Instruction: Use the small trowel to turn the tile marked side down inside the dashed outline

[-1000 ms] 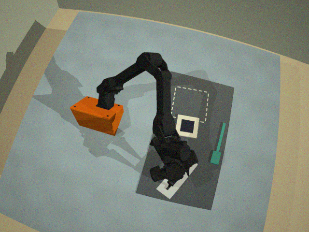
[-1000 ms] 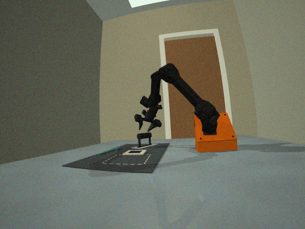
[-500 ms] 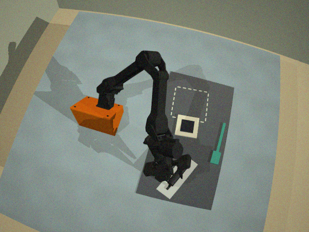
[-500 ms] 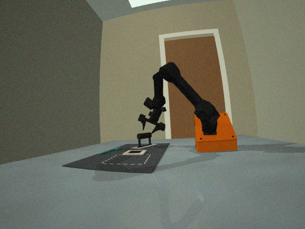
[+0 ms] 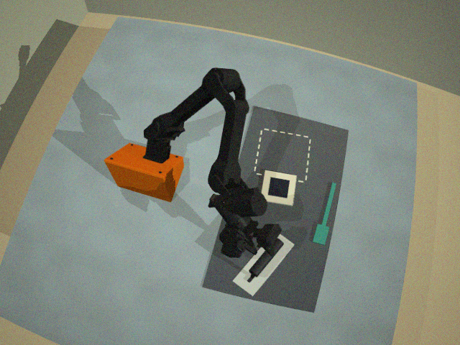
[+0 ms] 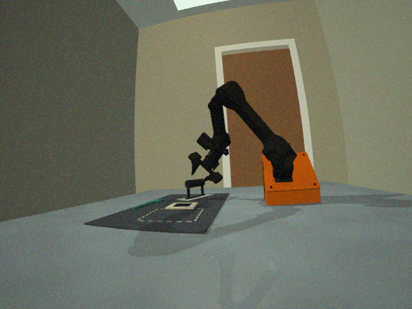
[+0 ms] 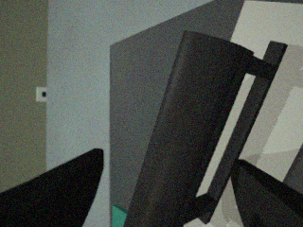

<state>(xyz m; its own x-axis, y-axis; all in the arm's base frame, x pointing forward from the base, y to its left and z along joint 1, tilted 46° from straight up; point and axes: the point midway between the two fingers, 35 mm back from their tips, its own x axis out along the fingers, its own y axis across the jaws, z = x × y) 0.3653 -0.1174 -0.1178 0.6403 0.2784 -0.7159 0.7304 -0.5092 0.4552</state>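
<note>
My gripper tip is now 5 cm above the trowel, 2 cm to the right of it and 2 cm short of it. Also, from my gripper tip: tile 24 cm to the left, 8 cm below, 2 cm behind; then teal tool 19 cm to the left, 15 cm ahead, 9 cm below; then dark mat 20 cm to the left, 11 cm below, 1 cm ahead.
</note>
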